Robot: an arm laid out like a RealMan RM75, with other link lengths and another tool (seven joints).
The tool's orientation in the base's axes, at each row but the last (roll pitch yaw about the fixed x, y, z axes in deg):
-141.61, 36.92, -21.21
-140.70, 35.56, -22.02
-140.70, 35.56, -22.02
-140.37, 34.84, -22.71
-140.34, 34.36, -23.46
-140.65, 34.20, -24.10
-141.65, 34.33, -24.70
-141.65, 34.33, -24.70
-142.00, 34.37, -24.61
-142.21, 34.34, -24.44
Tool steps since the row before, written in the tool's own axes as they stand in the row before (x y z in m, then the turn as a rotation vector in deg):
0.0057, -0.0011, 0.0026, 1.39, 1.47, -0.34
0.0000, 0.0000, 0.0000, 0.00, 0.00, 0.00
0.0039, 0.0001, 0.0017, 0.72, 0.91, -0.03
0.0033, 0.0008, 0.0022, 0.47, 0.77, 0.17
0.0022, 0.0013, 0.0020, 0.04, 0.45, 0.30
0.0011, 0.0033, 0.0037, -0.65, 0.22, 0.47
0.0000, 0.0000, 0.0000, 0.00, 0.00, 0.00
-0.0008, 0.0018, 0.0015, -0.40, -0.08, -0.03
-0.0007, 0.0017, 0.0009, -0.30, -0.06, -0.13
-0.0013, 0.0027, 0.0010, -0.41, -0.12, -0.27
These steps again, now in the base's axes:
0.0044, 0.0010, -0.0045, 0.18, -1.53, -1.35
0.0000, 0.0000, 0.0000, 0.00, 0.00, 0.00
0.0026, 0.0000, -0.0034, -0.03, -0.77, -0.87
0.0016, 0.0002, -0.0037, -0.16, -0.46, -0.78
0.0005, 0.0001, -0.0032, -0.30, -0.04, -0.45
-0.0018, 0.0006, -0.0047, -0.70, 0.45, -0.05
0.0000, 0.0000, 0.0000, 0.00, 0.00, 0.00
-0.0020, 0.0004, -0.0014, -0.24, 0.16, 0.29
-0.0018, -0.0001, -0.0011, -0.17, 0.04, 0.28
-0.0029, -0.0004, -0.0013, -0.19, 0.01, 0.47

